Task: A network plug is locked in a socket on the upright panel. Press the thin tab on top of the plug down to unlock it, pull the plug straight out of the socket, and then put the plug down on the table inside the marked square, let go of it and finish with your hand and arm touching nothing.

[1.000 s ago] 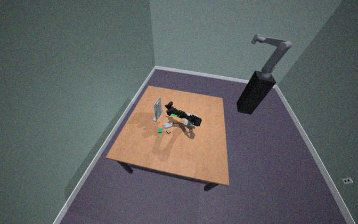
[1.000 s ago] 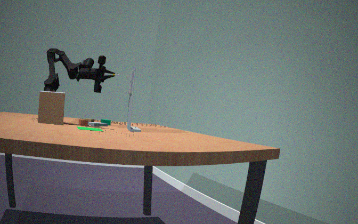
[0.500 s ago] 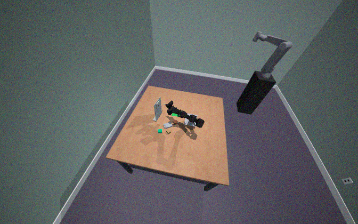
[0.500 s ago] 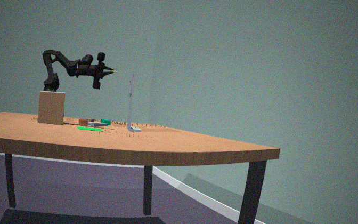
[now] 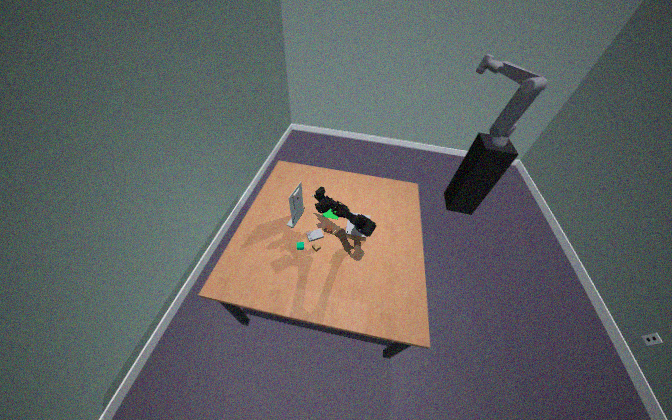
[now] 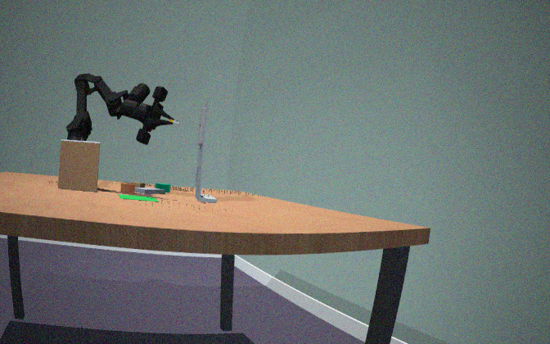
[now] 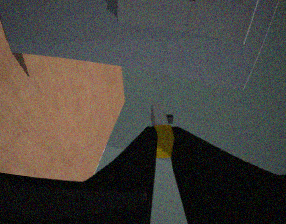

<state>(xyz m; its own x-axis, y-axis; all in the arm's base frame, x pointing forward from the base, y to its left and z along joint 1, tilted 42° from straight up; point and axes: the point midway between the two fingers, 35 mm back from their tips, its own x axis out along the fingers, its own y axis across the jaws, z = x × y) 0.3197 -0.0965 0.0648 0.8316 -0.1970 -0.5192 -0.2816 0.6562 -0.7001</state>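
My gripper tip is 11 cm past the green marked square, 9 cm to the left of it and 23 cm above it. The rest, counted from my gripper tip: flat grey block: 4 cm behind, 15 cm to the left, 23 cm below; then yellow network plug: 1 cm ahead; then upright grey panel: 12 cm ahead, 4 cm to the left, 9 cm below.
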